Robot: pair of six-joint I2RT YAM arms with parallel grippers.
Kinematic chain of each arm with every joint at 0, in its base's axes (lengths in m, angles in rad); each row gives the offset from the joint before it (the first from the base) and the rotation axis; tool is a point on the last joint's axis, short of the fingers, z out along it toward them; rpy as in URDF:
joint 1: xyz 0 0 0.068 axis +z
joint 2: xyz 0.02 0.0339 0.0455 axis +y
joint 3: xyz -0.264 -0.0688 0 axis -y
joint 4: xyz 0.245 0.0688 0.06 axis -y
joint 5: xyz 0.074 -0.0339 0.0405 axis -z
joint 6: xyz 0.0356 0 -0.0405 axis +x
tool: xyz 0 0 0 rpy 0 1.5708 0
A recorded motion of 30 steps. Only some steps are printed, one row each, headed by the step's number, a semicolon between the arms.
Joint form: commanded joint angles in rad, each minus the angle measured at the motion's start. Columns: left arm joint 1, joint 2, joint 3, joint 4, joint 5, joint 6; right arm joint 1, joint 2, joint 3, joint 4, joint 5, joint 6.
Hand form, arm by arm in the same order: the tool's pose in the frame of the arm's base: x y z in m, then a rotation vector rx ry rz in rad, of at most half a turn. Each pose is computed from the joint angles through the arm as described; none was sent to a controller.
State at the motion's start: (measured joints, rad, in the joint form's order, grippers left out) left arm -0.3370 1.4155 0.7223 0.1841 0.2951 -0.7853; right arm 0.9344 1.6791 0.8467 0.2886 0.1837 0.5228
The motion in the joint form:
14: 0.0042 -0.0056 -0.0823 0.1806 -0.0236 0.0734; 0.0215 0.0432 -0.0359 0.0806 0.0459 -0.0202
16: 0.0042 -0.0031 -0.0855 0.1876 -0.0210 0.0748; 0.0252 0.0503 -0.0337 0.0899 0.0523 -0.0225
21: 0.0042 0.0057 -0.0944 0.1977 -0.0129 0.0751; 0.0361 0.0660 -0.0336 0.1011 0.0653 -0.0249
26: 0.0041 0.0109 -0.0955 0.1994 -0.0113 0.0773; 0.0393 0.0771 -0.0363 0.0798 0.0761 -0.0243
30: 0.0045 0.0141 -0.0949 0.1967 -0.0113 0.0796; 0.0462 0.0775 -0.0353 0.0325 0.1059 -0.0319
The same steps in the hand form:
14: 0.2756 -0.1054 0.2039 -0.2077 2.0751 -0.9290; 0.2088 0.2816 0.1615 -0.3478 2.1337 0.6266
16: 0.2755 -0.1054 0.2029 -0.2041 2.0743 -0.9310; 0.2086 0.2833 0.1607 -0.3486 2.1274 0.6245
21: 0.2750 -0.1056 0.1988 -0.2006 2.0836 -0.9365; 0.2066 0.2863 0.1566 -0.3557 2.1267 0.6143
26: 0.2753 -0.1057 0.1972 -0.1985 2.0885 -0.9355; 0.2052 0.2855 0.1502 -0.3628 2.1535 0.5819
30: 0.2756 -0.1057 0.1962 -0.1981 2.0935 -0.9325; 0.2025 0.2840 0.1463 -0.3751 2.1811 0.5201

